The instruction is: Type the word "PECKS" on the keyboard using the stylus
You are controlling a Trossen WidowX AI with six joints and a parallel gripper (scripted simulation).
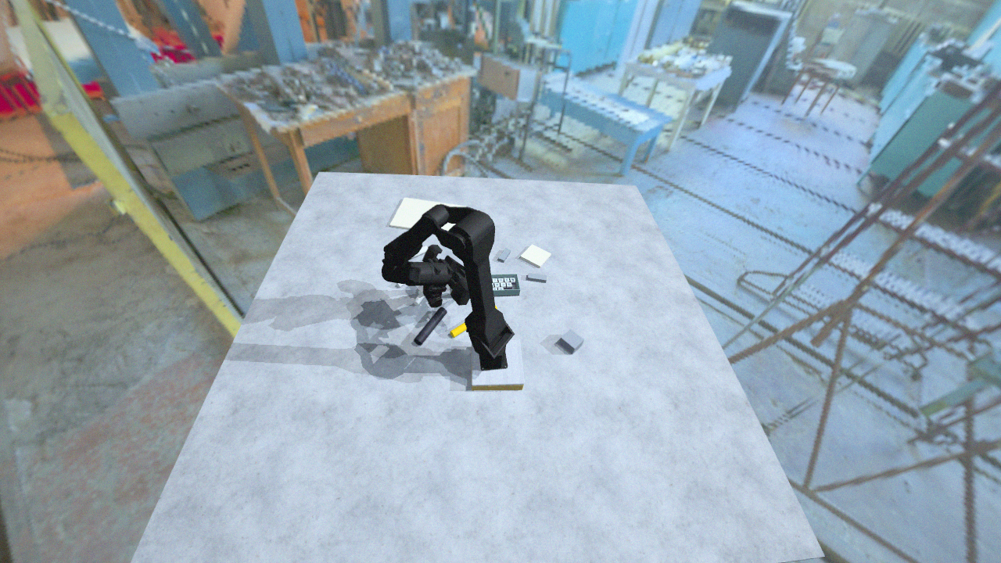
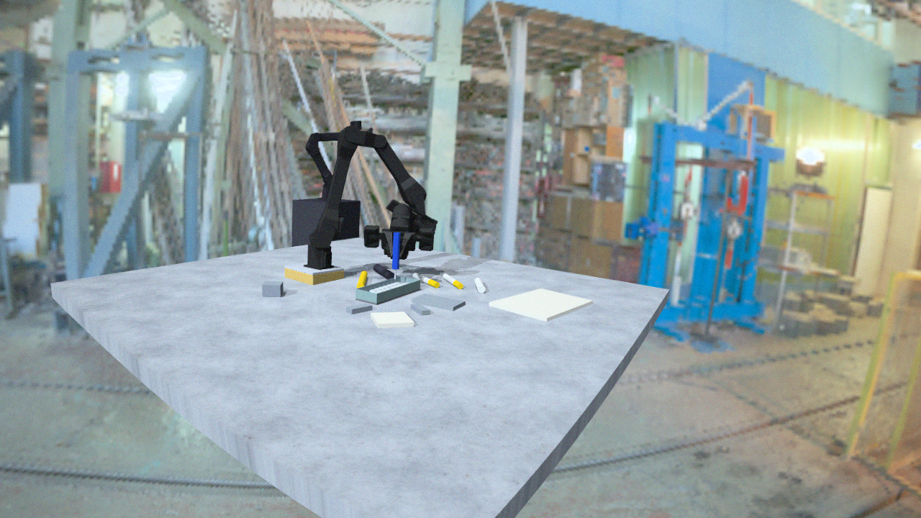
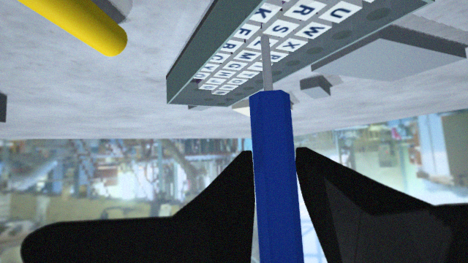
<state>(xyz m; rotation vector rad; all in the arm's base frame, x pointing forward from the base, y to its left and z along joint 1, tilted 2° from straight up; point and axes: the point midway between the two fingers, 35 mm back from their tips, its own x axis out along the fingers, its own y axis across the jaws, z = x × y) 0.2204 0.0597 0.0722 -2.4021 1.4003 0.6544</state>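
Now: the yellow marker 100 mm behind my gripper tip and 70 mm below it. Round my gripper tip: grey slab: 150 mm ahead, 40 mm to the right, 80 mm below; then grey stylus tip: 50 mm below; then blue stylus: 10 mm below.
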